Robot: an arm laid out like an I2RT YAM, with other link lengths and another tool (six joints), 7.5 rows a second.
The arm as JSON. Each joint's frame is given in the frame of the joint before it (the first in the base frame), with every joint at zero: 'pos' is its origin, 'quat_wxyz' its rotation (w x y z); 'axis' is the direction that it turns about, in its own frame. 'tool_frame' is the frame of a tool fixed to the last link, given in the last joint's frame.
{
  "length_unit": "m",
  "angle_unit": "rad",
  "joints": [
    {
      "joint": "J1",
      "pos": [
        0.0,
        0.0,
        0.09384
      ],
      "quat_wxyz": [
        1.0,
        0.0,
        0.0,
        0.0
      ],
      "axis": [
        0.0,
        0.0,
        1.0
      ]
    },
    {
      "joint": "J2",
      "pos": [
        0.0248,
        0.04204,
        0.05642
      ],
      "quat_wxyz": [
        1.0,
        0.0,
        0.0,
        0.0
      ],
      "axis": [
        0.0,
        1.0,
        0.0
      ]
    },
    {
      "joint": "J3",
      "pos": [
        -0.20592,
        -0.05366,
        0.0
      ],
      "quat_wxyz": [
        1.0,
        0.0,
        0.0,
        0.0
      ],
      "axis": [
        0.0,
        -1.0,
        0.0
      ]
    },
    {
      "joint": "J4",
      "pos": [
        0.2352,
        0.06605,
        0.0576
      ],
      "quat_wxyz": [
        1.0,
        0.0,
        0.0,
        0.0
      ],
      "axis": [
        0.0,
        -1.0,
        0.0
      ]
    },
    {
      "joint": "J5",
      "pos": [
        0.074,
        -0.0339,
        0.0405
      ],
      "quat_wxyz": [
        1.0,
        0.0,
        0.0,
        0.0
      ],
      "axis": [
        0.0,
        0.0,
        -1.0
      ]
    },
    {
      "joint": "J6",
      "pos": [
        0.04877,
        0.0,
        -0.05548
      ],
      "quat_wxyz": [
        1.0,
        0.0,
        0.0,
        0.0
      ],
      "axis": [
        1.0,
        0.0,
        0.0
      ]
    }
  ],
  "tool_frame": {
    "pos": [
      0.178,
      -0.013,
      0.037
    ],
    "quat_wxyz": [
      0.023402,
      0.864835,
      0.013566,
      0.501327
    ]
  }
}
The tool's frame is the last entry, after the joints.
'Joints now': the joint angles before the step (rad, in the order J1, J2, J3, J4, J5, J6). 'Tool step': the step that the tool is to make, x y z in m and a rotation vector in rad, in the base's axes. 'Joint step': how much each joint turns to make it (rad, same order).
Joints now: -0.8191 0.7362 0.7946 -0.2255 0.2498 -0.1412
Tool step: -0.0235 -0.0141 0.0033 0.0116 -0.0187 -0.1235
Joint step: 0.0000 0.0292 0.0304 -0.0104 0.1180 0.0444
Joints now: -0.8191 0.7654 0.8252 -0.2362 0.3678 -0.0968
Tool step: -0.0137 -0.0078 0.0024 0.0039 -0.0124 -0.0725
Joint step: -0.0013 0.0231 0.0201 -0.0017 0.0680 0.0263
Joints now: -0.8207 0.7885 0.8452 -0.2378 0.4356 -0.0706
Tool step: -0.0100 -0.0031 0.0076 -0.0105 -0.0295 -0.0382
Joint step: -0.0091 -0.0015 0.0091 0.0078 0.0262 0.0214
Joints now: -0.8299 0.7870 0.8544 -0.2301 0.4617 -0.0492
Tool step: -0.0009 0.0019 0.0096 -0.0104 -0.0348 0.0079
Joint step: -0.0047 -0.0109 0.0123 -0.0002 -0.0153 0.0185
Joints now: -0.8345 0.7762 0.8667 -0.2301 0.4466 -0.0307
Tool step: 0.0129 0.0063 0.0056 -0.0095 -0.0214 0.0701
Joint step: -0.0032 -0.0167 -0.0032 0.0079 -0.0739 0.0000
